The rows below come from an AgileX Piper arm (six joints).
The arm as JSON. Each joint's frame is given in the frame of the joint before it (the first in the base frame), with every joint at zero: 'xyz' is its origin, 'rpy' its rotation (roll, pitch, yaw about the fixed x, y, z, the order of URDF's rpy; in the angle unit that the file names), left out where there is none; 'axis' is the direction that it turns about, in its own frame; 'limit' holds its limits. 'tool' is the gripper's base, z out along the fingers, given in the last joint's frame.
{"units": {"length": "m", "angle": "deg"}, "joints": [
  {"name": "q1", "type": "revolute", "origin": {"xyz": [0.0, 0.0, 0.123], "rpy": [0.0, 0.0, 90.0]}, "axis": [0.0, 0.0, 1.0], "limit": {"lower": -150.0, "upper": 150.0}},
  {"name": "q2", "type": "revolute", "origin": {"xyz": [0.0, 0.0, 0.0], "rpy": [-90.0, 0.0, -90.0]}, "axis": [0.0, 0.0, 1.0], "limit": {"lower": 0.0, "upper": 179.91}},
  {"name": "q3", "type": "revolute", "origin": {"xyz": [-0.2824, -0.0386, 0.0], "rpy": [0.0, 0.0, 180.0]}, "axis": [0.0, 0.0, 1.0], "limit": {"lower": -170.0, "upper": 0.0}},
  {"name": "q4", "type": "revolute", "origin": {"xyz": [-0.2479, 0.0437, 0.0], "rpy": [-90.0, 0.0, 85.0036]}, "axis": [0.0, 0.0, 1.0], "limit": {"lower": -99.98, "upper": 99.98}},
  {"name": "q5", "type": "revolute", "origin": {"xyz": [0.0, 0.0, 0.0], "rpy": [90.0, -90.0, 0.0]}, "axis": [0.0, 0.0, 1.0], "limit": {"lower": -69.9, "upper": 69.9}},
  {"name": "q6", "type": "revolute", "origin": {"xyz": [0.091, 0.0, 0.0], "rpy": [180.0, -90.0, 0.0]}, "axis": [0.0, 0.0, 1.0], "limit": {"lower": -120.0, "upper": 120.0}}
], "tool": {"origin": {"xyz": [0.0, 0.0, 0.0], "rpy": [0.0, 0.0, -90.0]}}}
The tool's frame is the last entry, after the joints.
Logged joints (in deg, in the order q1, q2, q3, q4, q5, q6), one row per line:
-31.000, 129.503, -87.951, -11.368, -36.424, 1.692
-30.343, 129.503, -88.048, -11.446, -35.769, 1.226
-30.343, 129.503, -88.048, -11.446, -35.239, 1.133
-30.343, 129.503, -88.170, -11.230, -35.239, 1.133
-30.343, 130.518, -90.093, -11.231, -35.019, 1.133
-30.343, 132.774, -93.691, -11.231, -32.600, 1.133
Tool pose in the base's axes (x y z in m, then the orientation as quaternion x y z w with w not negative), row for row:
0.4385, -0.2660, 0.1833, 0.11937, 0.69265, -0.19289, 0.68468
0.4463, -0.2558, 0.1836, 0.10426, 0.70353, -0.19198, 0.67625
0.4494, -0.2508, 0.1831, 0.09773, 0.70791, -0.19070, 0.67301
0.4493, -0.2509, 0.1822, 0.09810, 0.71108, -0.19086, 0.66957
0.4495, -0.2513, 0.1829, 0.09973, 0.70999, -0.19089, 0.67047
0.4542, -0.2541, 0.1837, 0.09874, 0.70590, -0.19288, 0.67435
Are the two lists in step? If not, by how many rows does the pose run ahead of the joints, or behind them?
The pose runs 1 row behind the joints: the pose in row i belongs to the joints in row i - 1.
